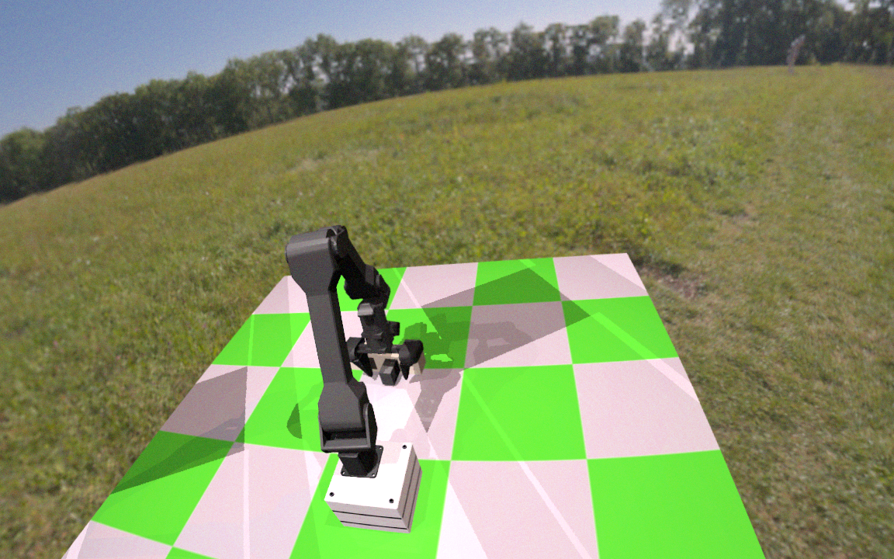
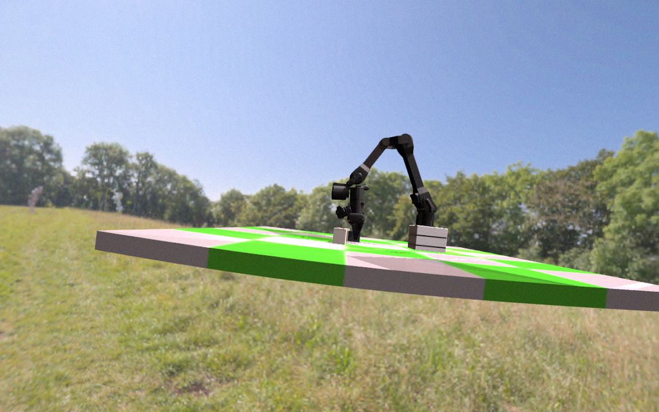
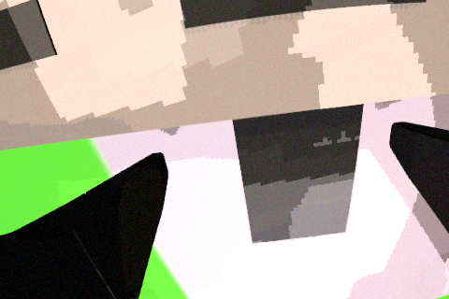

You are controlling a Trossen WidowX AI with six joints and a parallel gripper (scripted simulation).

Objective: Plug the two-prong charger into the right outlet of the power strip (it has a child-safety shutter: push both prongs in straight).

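Right now my gripper tip is 20 mm short of the black two-prong charger and 10 mm below it.
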